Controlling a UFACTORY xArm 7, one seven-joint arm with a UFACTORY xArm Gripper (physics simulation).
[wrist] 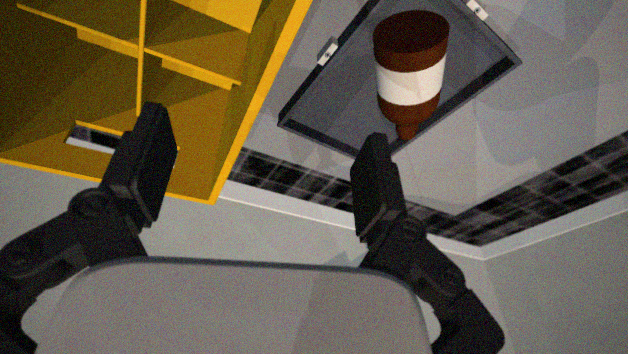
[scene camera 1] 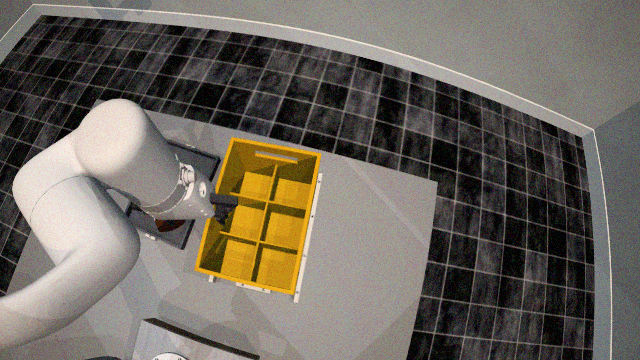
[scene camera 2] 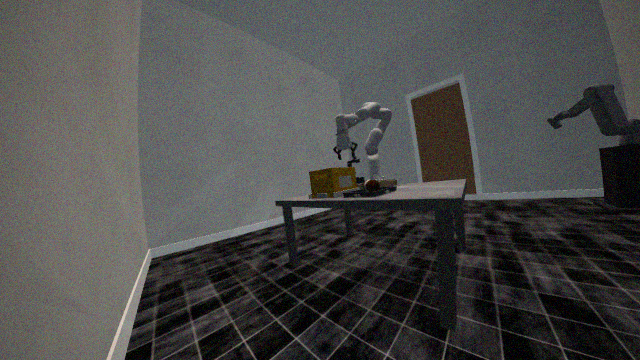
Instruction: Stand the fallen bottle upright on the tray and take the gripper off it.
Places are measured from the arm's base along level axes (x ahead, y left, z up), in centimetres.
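Pixels of known places: gripper, fingertip midpoint: point(wrist: 270, 139) point(scene camera 1: 197, 217) point(scene camera 2: 346, 158).
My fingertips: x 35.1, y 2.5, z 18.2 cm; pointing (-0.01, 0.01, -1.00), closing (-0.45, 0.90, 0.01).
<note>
For each thing: its middle in the pictures, then the offset to it from my fingertips. Level surfaces: height alone.
- brown bottle, body centre: point(wrist: 408, 90) point(scene camera 2: 372, 186) dx +2.0, dy +19.2, dz -19.3 cm
- yellow crate, body centre: point(scene camera 1: 263, 221) point(scene camera 2: 334, 182) dx +6.5, dy -7.8, dz -14.7 cm
- table, surface height: dz -23.5 cm
A brown bottle point(wrist: 411, 82) point(scene camera 1: 169, 225) point(scene camera 2: 371, 185) with a white label lies on its side on the dark tray point(wrist: 325, 107) point(scene camera 1: 187, 236). In the wrist view its base faces the camera and its neck points to the tray's edge at the bottom. The arm covers much of the tray and bottle in scene camera 1. My gripper point(wrist: 270, 139) point(scene camera 1: 223, 210) point(scene camera 2: 346, 156) is open, with nothing between its fingers. It hangs above the crate's side nearest the tray, higher than the bottle and apart from it.
A yellow crate point(scene camera 1: 308, 220) point(wrist: 262, 100) point(scene camera 2: 332, 181) with several compartments stands right beside the tray, its walls rising above the tray. Pale strips point(scene camera 1: 309, 240) run along its foot. The table point(scene camera 2: 425, 192) bears both. A metal plate point(scene camera 1: 165, 340) lies near the arm's base.
</note>
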